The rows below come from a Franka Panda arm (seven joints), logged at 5 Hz.
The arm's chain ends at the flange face. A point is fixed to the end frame.
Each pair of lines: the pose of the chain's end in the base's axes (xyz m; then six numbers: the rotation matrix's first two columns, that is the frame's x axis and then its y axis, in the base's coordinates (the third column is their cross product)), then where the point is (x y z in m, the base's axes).
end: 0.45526 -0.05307 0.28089 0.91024 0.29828 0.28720 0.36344 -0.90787 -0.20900
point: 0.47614 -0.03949 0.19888
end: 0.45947 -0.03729 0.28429 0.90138 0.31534 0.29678 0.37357 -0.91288 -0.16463
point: 0.48222 -0.02678 0.20233
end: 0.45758 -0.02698 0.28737 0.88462 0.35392 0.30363 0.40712 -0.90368 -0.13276
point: 0.48147 -0.01792 0.20556
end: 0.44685 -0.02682 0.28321 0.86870 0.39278 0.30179 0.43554 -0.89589 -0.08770
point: 0.47182 -0.02052 0.20147
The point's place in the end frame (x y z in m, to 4 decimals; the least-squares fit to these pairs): -0.0005 0.0124 0.0848
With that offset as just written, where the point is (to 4 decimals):
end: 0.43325 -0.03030 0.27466 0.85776 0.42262 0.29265 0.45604 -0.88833 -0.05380
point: 0.4586 -0.0263 0.1929
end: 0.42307 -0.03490 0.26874 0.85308 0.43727 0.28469 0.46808 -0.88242 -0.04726
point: 0.4480 -0.0313 0.1868
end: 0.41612 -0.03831 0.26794 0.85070 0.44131 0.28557 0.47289 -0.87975 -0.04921
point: 0.4410 -0.0344 0.1860
